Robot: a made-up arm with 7 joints.
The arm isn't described. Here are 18 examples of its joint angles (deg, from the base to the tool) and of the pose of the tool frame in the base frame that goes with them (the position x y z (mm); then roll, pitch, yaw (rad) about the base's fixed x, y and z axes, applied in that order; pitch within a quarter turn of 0, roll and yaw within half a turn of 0).
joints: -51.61 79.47 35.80 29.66 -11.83 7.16 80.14
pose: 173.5 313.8 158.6 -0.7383 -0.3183 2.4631
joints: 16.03 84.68 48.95 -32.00 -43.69 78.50 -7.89
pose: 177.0 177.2 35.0 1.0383 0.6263 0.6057
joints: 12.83 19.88 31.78 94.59 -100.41 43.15 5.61
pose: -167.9 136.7 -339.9 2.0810 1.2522 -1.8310
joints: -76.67 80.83 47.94 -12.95 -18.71 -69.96 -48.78
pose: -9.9 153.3 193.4 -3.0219 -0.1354 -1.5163
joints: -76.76 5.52 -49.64 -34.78 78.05 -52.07 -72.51
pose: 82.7 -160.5 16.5 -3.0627 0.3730 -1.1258
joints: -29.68 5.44 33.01 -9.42 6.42 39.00 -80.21
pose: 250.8 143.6 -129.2 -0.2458 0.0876 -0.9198
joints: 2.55 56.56 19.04 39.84 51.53 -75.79 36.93
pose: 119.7 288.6 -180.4 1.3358 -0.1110 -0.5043
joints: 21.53 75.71 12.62 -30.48 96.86 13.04 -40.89
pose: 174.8 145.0 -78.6 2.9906 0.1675 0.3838
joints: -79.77 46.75 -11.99 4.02 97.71 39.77 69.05
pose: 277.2 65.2 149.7 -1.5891 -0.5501 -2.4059
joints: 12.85 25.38 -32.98 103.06 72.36 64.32 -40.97
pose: -168.9 240.1 -261.1 -2.5152 -0.4819 2.0120
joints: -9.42 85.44 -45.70 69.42 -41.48 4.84 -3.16
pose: 66.6 413.0 -93.2 1.7171 0.4050 1.3924
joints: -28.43 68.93 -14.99 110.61 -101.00 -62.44 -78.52
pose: 14.9 387.4 -83.9 0.7442 -0.1788 0.3199
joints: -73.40 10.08 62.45 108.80 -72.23 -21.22 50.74
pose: 312.3 -9.9 -246.7 2.1970 1.2103 -2.1231
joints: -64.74 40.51 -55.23 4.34 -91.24 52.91 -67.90
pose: 274.5 -50.1 -121.6 -1.0262 -0.1689 -2.2291
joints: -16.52 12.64 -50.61 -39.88 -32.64 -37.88 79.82
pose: 116.4 -87.3 -67.0 -1.2517 0.1620 0.2396
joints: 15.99 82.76 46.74 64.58 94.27 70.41 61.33
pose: 24.7 397.7 44.0 -1.9426 -0.7029 -0.1223
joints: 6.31 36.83 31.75 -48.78 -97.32 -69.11 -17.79
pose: 106.5 162.0 -10.7 -2.3593 -1.1159 1.8556
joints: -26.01 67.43 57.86 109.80 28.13 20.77 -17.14
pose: 31.8 353.6 -207.3 1.0768 1.1551 1.7682
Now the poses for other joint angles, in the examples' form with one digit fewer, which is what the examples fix.
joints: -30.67 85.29 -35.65 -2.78 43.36 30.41 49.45
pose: 255 185 -75 2.510 -0.596 -0.495
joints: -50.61 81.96 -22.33 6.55 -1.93 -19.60 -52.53
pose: 284 158 40 1.498 0.683 -0.588
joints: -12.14 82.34 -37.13 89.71 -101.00 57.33 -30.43
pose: 10 402 -87 0.003 1.217 1.238
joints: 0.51 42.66 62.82 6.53 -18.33 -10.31 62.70
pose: 94 330 -41 -0.417 -0.498 2.141
